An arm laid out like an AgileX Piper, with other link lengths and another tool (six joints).
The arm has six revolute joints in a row. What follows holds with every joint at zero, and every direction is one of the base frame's.
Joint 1 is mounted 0.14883 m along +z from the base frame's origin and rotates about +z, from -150 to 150 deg.
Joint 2 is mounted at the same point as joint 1 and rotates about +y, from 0 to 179.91 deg.
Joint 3 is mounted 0.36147 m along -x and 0.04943 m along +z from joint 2 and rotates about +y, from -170 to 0 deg.
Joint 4 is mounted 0.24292 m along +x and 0.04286 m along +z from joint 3 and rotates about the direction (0.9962, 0, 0.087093), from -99.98 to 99.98 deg.
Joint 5 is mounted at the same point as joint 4 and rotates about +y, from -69.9 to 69.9 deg.
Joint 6 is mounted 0.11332 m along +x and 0.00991 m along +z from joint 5 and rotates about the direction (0.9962, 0, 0.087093), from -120 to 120 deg.
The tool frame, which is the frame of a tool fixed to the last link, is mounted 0.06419 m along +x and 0.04 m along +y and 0.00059 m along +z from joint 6; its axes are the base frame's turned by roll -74.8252, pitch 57.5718 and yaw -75.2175 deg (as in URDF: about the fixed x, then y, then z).
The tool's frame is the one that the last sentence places.
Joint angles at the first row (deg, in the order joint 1, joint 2, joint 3, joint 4, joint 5, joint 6):
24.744, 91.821, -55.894, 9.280, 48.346, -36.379
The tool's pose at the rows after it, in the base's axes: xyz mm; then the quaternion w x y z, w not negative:
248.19 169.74 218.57 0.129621 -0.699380 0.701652 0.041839
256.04 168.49 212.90 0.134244 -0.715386 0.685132 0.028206
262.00 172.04 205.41 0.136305 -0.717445 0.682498 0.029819
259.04 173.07 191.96 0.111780 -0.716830 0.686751 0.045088
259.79 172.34 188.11 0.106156 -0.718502 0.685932 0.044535
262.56 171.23 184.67 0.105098 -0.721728 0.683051 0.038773
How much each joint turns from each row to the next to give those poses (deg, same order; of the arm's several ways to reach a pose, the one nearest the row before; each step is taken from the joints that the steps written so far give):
-0.001, 1.477, -0.071, -0.620, -1.215, -2.481
0.000, 1.037, -0.191, -1.204, -1.913, -2.010
0.001, 1.559, -0.106, 0.637, -1.561, -0.950
0.059, 2.245, 0.479, 0.739, 0.596, -0.234
0.000, 0.634, 0.050, -0.385, -0.122, 0.000
0.000, 0.516, 0.016, -0.812, -0.705, 0.000

